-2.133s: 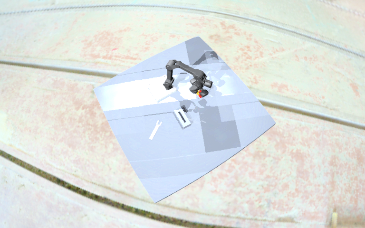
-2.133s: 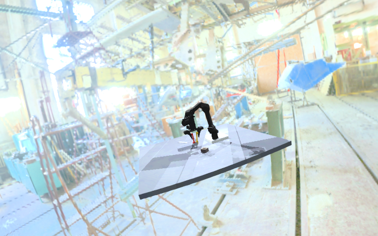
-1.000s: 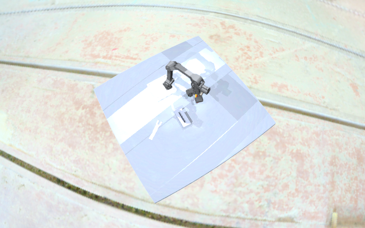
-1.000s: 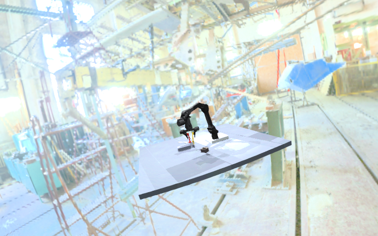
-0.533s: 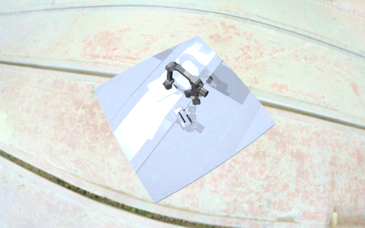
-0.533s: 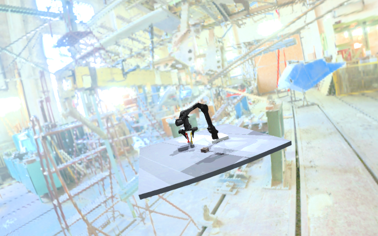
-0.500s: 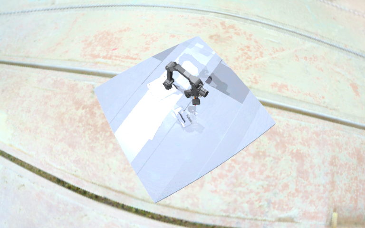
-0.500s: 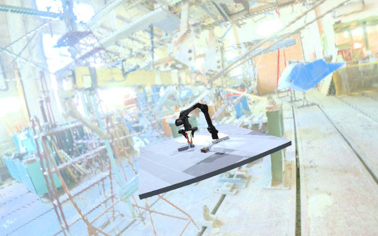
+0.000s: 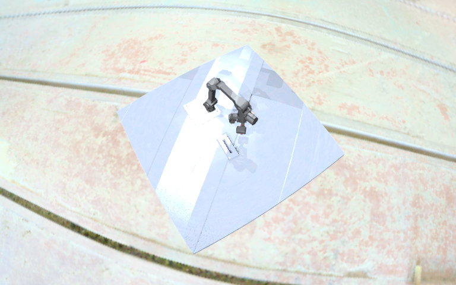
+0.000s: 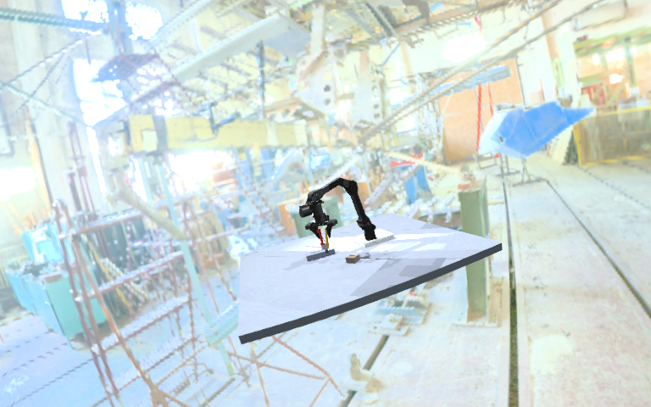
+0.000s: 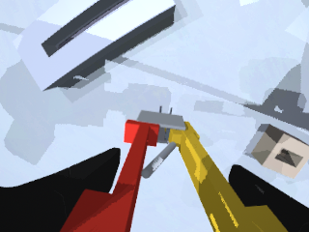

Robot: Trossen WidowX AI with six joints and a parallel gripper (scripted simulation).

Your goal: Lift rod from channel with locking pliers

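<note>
Now: gripper tip 13 cm to the left of the channel block, 12 cm above it and 3 cm short of it. Also, from my gripper tip: yellow handle: 1 cm to the left, 1 cm behind; then brown holster: 13 cm to the left, 13 cm below, 11 cm behind; then dark rod: 13 cm to the right, 13 cm below, 3 cm ahead.
</note>
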